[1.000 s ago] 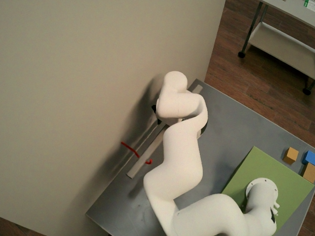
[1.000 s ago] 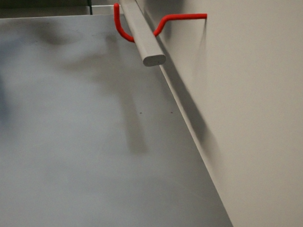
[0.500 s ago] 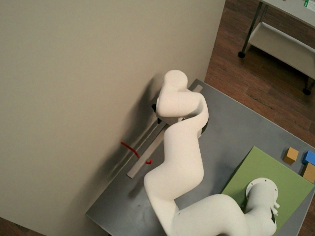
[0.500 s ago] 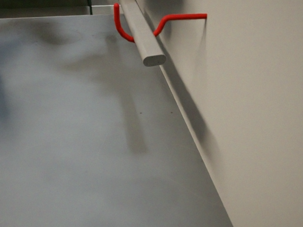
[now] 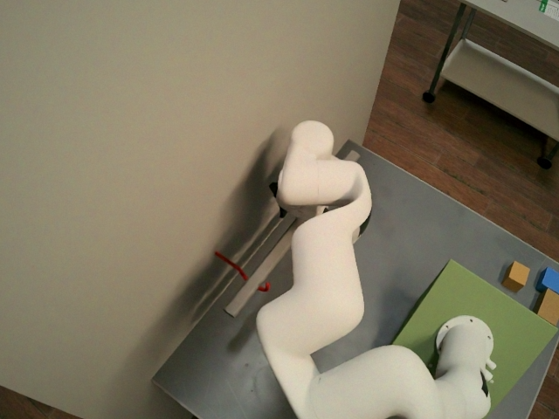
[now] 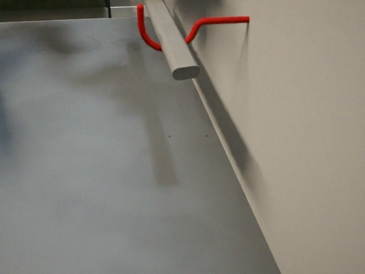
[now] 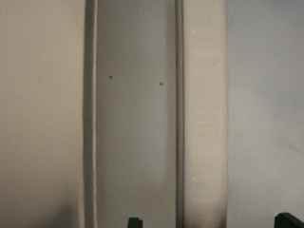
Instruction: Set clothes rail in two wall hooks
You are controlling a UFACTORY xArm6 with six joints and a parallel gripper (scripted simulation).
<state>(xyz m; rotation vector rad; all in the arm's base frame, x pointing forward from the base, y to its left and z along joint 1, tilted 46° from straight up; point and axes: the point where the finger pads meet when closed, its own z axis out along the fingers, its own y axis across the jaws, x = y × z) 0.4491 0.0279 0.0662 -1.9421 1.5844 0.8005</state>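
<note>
Right now my hand is 30 mm above the grey clothes rail. From my hand the other things lie so: blue block (580 mm behind, 450 mm to the right, 220 mm below); then beige wall (190 mm above, 120 mm ahead, 20 mm to the left).
</note>
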